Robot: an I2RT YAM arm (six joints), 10 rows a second.
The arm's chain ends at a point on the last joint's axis. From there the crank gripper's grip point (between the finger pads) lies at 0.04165 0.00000 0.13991 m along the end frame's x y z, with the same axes.
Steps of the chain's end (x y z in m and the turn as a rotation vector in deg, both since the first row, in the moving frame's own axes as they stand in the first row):
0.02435, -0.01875, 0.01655, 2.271, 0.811, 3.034
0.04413, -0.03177, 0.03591, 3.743, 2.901, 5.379
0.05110, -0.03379, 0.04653, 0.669, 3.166, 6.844
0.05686, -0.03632, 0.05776, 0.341, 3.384, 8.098
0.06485, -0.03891, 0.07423, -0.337, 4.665, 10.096
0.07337, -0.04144, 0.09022, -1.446, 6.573, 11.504
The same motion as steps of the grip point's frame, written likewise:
0.02641, -0.02202, 0.01588, 2.271, 0.811, 3.034
0.05139, -0.03659, 0.03346, 3.743, 2.901, 5.379
0.05855, -0.02998, 0.04404, 0.669, 3.166, 6.844
0.06466, -0.03070, 0.05508, 0.341, 3.384, 8.098
0.07532, -0.02981, 0.07037, -0.337, 4.665, 10.096
0.08781, -0.02811, 0.08442, -1.446, 6.573, 11.504

